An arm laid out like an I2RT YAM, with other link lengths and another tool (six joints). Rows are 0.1 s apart.
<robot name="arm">
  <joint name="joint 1" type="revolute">
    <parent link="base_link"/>
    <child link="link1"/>
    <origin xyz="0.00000 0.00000 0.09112" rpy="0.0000 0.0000 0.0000"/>
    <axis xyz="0 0 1"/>
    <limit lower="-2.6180" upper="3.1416"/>
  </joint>
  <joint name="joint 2" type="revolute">
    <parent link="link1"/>
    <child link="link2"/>
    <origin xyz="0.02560 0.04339 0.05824" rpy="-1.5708 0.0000 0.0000"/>
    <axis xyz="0 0 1"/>
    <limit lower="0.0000" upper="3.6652"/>
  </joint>
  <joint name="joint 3" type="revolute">
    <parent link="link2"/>
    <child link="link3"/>
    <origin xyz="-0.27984 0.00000 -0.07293" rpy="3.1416 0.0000 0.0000"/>
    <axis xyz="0 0 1"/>
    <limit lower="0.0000" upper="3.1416"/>
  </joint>
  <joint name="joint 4" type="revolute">
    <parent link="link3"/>
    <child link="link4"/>
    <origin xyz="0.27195 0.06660 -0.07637" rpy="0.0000 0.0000 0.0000"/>
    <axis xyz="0 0 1"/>
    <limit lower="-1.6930" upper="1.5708"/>
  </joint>
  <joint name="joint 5" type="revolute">
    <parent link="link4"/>
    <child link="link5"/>
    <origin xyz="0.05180 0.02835 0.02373" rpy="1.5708 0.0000 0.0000"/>
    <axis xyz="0 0 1"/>
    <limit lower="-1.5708" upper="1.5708"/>
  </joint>
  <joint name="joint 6" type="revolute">
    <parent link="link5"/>
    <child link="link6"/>
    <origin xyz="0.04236 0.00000 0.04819" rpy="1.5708 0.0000 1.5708"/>
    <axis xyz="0 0 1"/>
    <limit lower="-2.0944" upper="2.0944"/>
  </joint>
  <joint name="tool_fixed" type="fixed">
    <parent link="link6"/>
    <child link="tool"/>
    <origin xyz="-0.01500 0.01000 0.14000" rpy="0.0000 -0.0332 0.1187"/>
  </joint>
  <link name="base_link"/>
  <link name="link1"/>
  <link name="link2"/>
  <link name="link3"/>
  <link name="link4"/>
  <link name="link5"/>
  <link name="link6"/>
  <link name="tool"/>
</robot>
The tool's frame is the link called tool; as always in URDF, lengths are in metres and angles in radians.
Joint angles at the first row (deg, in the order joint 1, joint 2, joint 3, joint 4, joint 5, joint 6):
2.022, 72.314, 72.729, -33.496, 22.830, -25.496
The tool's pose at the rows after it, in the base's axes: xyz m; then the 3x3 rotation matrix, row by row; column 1 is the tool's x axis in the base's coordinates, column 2 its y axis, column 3 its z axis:
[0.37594, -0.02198, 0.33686], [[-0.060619, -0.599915, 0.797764], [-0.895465, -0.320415, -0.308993], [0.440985, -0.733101, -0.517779]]
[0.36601, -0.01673, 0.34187], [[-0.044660, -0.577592, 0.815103], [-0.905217, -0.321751, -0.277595], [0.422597, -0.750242, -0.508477]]
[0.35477, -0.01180, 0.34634], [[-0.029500, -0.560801, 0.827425], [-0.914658, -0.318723, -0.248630], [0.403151, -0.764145, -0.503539]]
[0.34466, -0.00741, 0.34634], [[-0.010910, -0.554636, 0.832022], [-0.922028, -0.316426, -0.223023], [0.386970, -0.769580, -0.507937]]
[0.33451, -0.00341, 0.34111], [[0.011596, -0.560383, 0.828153], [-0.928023, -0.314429, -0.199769], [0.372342, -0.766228, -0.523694]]
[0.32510, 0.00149, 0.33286], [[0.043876, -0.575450, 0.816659], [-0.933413, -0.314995, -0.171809], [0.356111, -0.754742, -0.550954]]
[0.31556, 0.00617, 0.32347], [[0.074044, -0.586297, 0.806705], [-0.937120, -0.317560, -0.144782], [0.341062, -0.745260, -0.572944]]
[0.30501, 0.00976, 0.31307], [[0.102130, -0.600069, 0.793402], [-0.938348, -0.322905, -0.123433], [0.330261, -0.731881, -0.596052]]
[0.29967, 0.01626, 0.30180], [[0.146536, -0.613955, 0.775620], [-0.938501, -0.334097, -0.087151], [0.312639, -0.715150, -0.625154]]
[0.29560, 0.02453, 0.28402], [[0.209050, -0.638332, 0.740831], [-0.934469, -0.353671, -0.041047], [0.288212, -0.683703, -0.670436]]
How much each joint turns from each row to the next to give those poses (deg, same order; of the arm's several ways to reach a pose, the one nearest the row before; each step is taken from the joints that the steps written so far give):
-0.022, -1.247, -0.088, -0.787, -1.356, -0.066
-0.022, -2.622, -1.093, -0.458, -1.879, 0.088
0.000, -2.558, -0.830, -1.072, -1.705, 0.349
0.001, -2.054, -0.962, -1.159, -1.507, 0.285
0.000, -1.792, -1.355, -1.333, -1.377, 0.262
-0.002, -1.267, -1.180, -1.769, -1.663, 0.131
-0.001, -1.574, -1.793, -1.136, -1.596, -0.023
0.004, -1.683, -1.966, -1.225, -1.265, -0.216
0.019, -0.371, -1.312, -0.961, -2.123, -0.527
0.000, 0.610, -1.573, -1.007, -2.732, -1.027

